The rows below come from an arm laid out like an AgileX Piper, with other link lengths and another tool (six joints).
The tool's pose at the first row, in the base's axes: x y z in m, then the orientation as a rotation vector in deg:
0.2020, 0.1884, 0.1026, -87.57, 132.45, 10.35
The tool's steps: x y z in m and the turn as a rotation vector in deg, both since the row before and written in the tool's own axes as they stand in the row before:
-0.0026, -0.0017, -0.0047, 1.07, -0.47, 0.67
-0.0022, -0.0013, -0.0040, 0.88, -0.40, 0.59
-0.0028, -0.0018, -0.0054, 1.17, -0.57, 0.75
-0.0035, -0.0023, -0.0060, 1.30, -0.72, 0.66
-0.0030, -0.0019, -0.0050, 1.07, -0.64, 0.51
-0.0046, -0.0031, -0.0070, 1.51, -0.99, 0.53
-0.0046, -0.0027, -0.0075, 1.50, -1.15, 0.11
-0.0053, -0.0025, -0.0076, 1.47, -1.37, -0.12
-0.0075, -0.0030, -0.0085, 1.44, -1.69, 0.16
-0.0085, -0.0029, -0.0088, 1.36, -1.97, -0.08
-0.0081, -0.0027, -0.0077, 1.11, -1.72, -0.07
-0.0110, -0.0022, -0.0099, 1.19, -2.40, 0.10
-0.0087, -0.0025, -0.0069, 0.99, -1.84, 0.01
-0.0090, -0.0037, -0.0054, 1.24, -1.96, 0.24
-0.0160, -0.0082, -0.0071, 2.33, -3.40, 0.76
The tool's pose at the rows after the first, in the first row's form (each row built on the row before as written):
0.2034, 0.1885, 0.1081, -86.10, 132.35, 9.60
0.2044, 0.1886, 0.1127, -84.84, 132.28, 9.01
0.2056, 0.1886, 0.1189, -83.19, 132.11, 8.25
0.2072, 0.1887, 0.1260, -81.53, 131.70, 7.42
0.2084, 0.1888, 0.1320, -80.19, 131.29, 6.76
0.2105, 0.1890, 0.1407, -78.48, 130.49, 5.84
0.2119, 0.1891, 0.1498, -77.20, 129.25, 4.92
0.2131, 0.1898, 0.1593, -76.12, 127.67, 4.11
0.2148, 0.1916, 0.1708, -74.65, 126.02, 3.65
0.2162, 0.1940, 0.1831, -73.40, 123.99, 3.37
0.2174, 0.1963, 0.1943, -72.36, 122.23, 3.21
0.2177, 0.2001, 0.2088, -70.90, 119.99, 3.46
0.2186, 0.2028, 0.2198, -69.81, 118.21, 3.54
0.2210, 0.2054, 0.2304, -68.30, 116.42, 3.54
0.2274, 0.2096, 0.2481, -65.24, 113.47, 3.51

